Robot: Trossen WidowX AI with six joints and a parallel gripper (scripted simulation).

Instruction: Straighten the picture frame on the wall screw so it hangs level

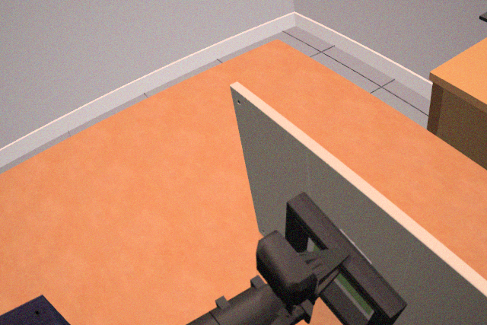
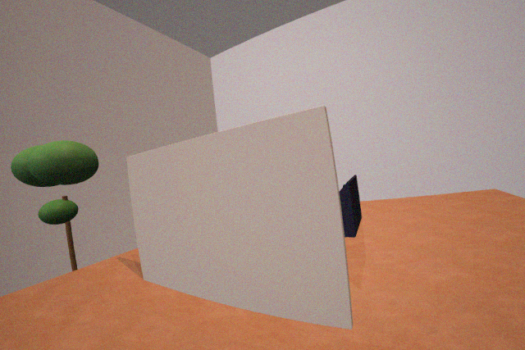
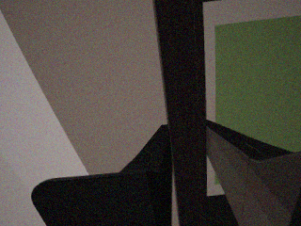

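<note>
Right now the picture frame is 1 cm ahead of my gripper tip, 1 cm to the left of it and 5 cm below it. Also, from my gripper tip: wall panel (2 cm ahead, 1 cm to the left, 7 cm below).
</note>
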